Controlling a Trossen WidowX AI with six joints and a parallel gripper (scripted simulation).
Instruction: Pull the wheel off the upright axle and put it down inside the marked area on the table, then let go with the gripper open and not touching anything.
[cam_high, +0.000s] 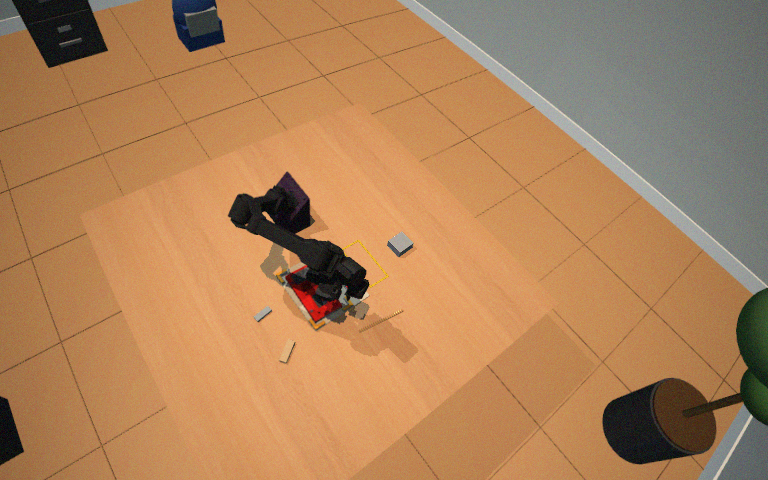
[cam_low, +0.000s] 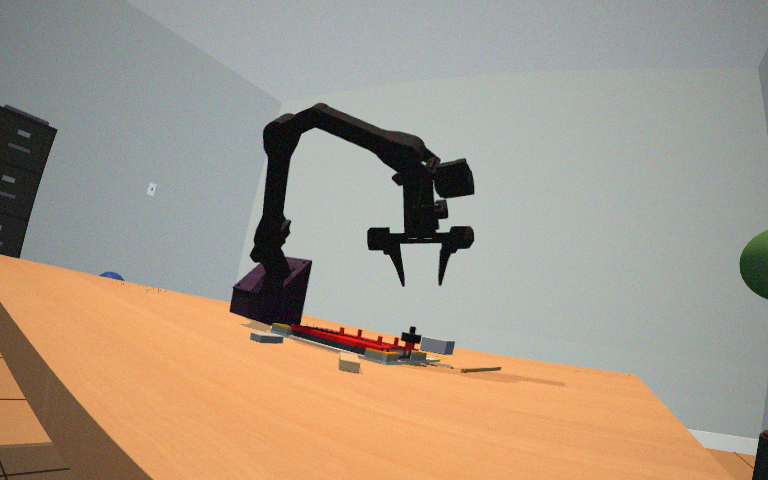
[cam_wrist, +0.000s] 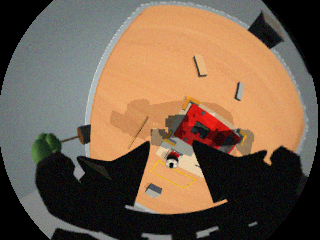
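My gripper tip is 60 mm past the small dark wheel, 100 mm to the right of it and 100 mm above it. From my gripper tip the other things lie so: thin wooden stick 100 mm ahead, 120 mm to the left, 130 mm below; then tan piece 30 mm ahead, 210 mm to the right, 130 mm below; then grey base plate 110 mm behind, 130 mm below.
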